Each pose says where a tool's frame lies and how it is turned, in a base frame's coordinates. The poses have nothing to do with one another.
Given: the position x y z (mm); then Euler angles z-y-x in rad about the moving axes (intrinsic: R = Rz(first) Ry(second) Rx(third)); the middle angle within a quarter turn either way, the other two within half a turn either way.
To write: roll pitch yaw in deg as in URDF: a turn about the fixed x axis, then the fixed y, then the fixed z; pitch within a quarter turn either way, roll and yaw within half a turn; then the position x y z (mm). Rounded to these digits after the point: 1 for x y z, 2 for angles.
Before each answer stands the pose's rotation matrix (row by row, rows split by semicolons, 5 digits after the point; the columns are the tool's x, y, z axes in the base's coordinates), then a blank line. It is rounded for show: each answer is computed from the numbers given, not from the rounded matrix.
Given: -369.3 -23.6 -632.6 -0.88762 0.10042 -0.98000
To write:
0.62808 0.37945 0.67936; -0.77166 0.41620 0.48095; -0.10025 -0.82631 0.55422

-56.15 5.75 -50.86 -369.3 -23.6 -632.6
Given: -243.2 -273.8 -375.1 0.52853 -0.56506 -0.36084
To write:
0.72932 -0.30853 -0.61066; 0.42588 0.90327 0.05226; 0.53547 -0.29818 0.79017

-20.67 -32.38 30.28 -243.2 -273.8 -375.1
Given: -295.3 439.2 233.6 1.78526 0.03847 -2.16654
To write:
-0.21267 0.55504 -0.80418; 0.97637 0.08831 -0.19725; -0.03846 -0.82712 -0.56071

-124.13 2.20 102.29 -295.3 439.2 233.6
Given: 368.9 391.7 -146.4 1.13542 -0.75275 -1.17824
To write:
0.30780 -0.08047 -0.94804; 0.66173 0.73406 0.15254; 0.68365 -0.67430 0.27919

-67.51 -43.13 65.05 368.9 391.7 -146.4
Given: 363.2 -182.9 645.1 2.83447 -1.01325 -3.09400
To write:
-0.50435 0.26349 -0.82232; 0.15996 0.96433 0.21089; 0.84856 -0.02517 -0.52851

-177.27 -58.05 162.40 363.2 -182.9 645.1
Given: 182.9 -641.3 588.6 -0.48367 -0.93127 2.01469
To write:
0.52836 -0.84121 -0.11490; -0.27754 -0.04323 -0.95974; 0.80238 0.53898 -0.25631

115.43 -53.36 -27.71 182.9 -641.3 588.6
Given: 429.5 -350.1 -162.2 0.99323 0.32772 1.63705
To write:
0.51693 0.23083 0.82432; 0.79321 0.23293 -0.56264; -0.32189 0.94470 -0.06268

93.80 18.78 56.91 429.5 -350.1 -162.2
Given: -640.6 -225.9 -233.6 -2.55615 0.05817 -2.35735
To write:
-0.83206 -0.35695 0.42458; -0.55163 0.61272 -0.56593; -0.05814 -0.70509 -0.70673

-135.07 3.33 -146.46 -640.6 -225.9 -233.6
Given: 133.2 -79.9 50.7 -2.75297 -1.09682 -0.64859
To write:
-0.42239 -0.19542 0.88510; -0.17295 -0.94117 -0.29034; 0.88976 -0.27571 0.36374

-37.16 -62.84 -157.73 133.2 -79.9 50.7
